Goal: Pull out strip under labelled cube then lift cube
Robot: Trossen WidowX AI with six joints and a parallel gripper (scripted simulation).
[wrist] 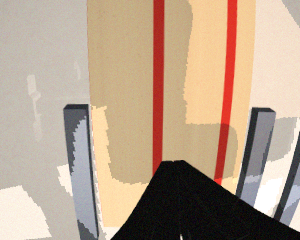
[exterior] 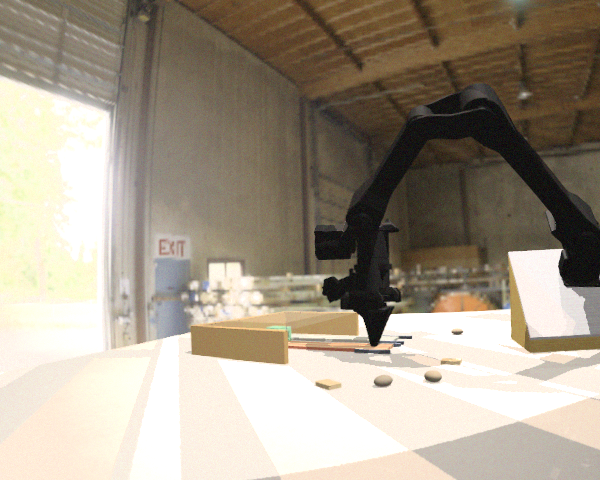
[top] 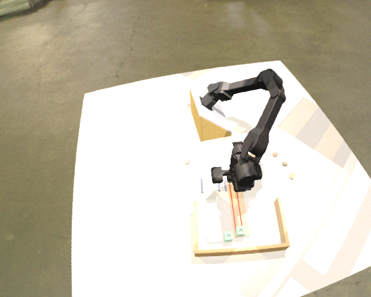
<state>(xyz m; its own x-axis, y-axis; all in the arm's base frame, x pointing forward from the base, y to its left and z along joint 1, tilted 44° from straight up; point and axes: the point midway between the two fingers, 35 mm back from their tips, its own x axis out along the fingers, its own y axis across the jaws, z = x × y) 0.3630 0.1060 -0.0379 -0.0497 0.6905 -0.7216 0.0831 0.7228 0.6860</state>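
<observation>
Now: gripper tip 90 mm short of the red-lined strip and 10 mm to the left of it. The rest, counted from my gripper tip: small tile: 260 mm to the left, 10 mm ahead.
</observation>
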